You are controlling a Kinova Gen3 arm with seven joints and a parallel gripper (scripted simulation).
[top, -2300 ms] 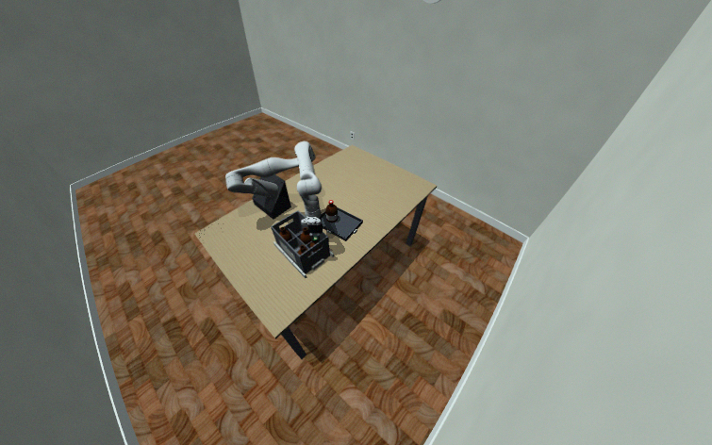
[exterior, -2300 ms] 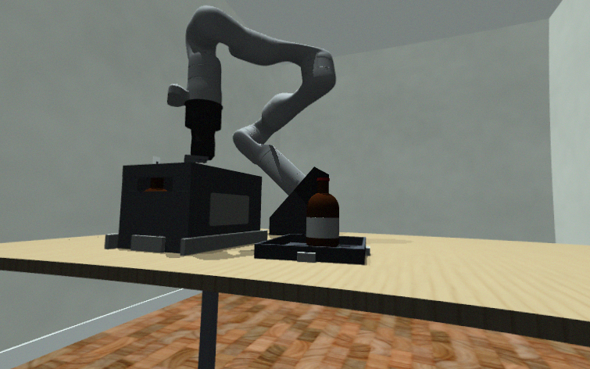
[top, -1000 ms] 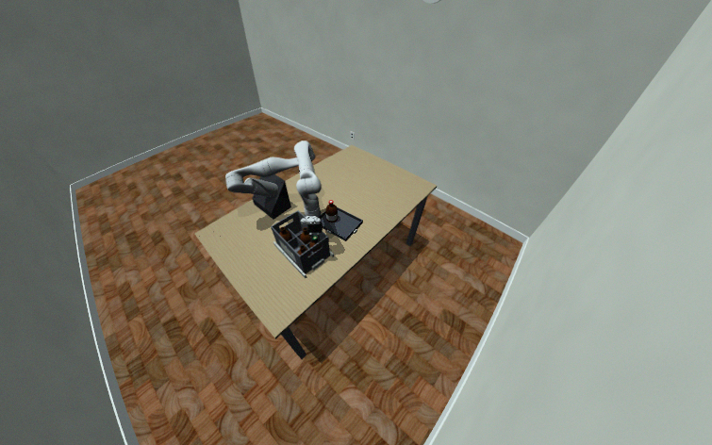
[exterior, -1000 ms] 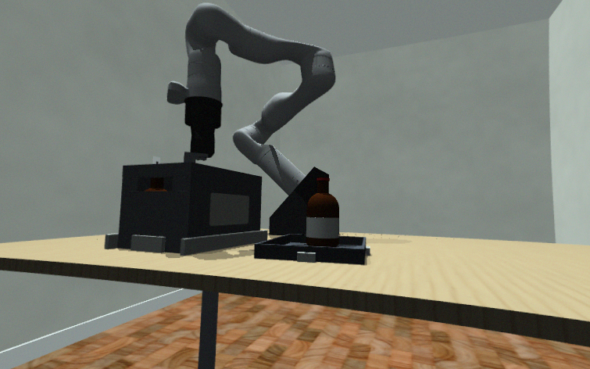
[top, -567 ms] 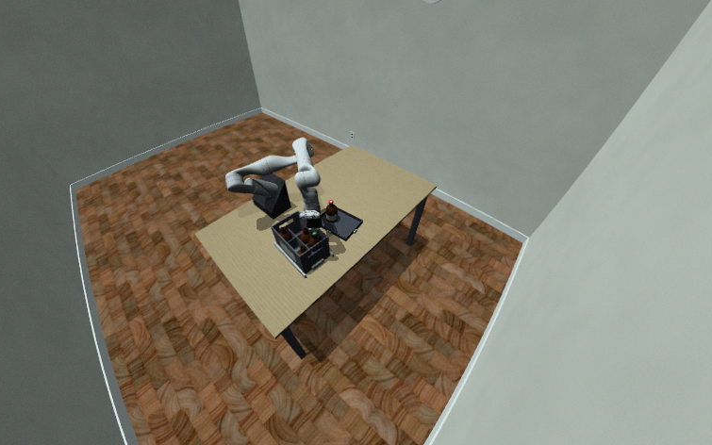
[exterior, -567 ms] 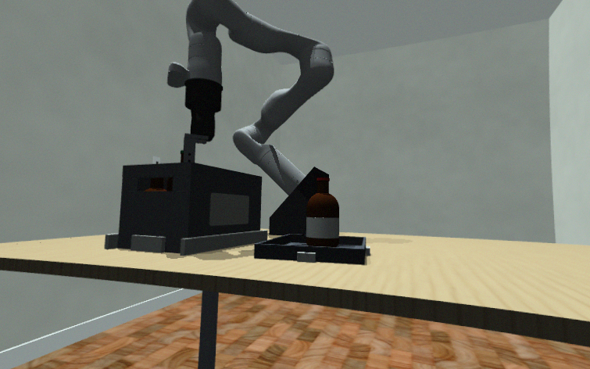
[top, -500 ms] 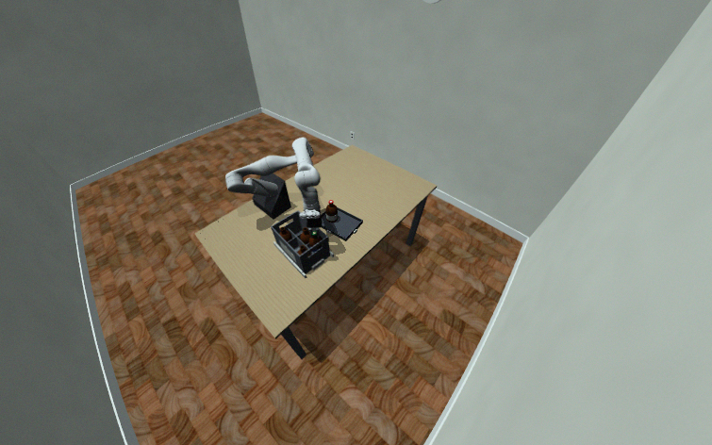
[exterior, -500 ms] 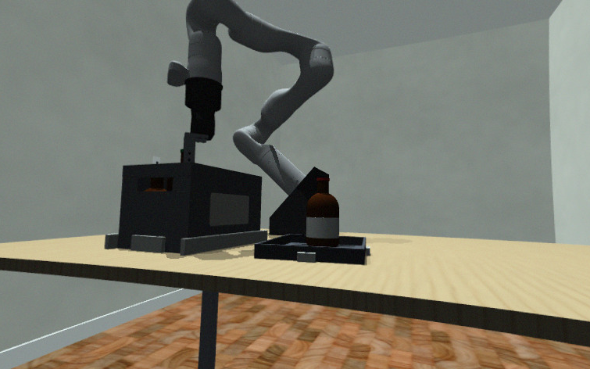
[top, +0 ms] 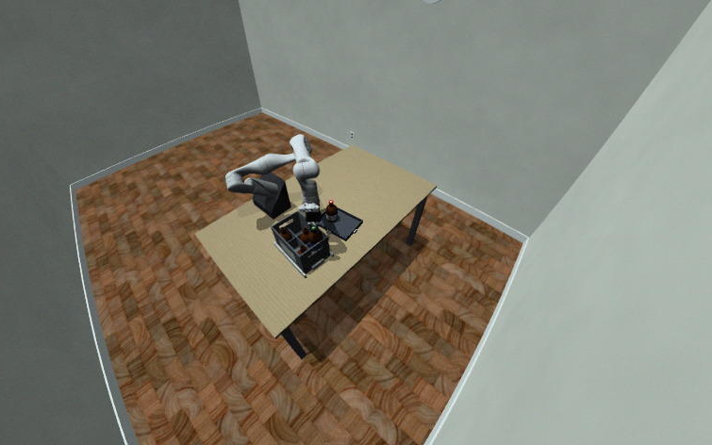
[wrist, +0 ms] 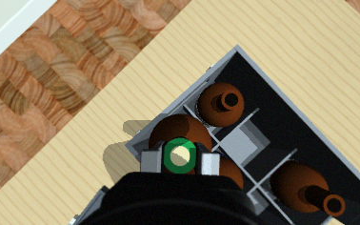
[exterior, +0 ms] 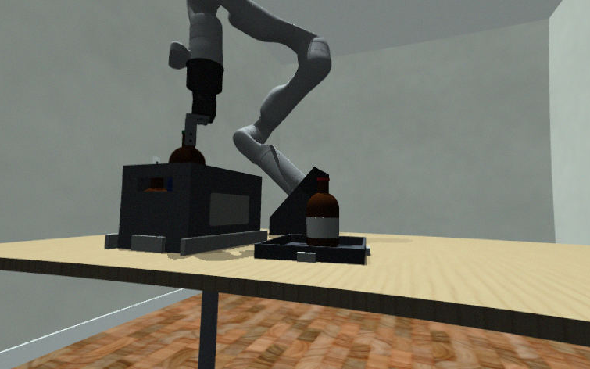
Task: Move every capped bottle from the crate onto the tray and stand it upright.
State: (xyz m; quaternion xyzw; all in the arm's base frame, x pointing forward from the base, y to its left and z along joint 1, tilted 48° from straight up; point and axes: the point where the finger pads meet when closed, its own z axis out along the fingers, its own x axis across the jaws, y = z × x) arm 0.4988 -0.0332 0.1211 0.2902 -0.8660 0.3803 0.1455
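Right now the green-capped bottle is 60 mm below my hand. Also, from my hand: black tray (270 mm to the left, 220 mm below, 70 mm behind); then dark crate (150 mm below, 90 mm behind, 30 mm to the right).
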